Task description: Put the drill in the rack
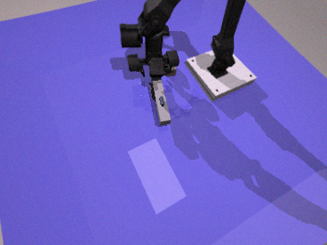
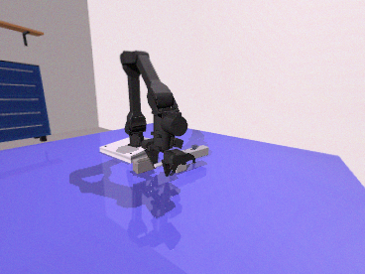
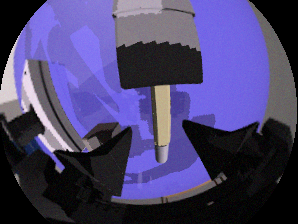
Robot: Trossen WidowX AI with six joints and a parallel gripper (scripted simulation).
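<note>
Right now the tan drill is 40 mm to the left of my gripper tip, 30 mm above it and 10 mm ahead of it. From my gripper tip the other things lie so: grey rack: 80 mm behind, 10 mm above; then grey holder block: 130 mm to the left, 40 mm ahead, 30 mm above; then small dark key: 160 mm to the left, 50 mm ahead, 40 mm above.
</note>
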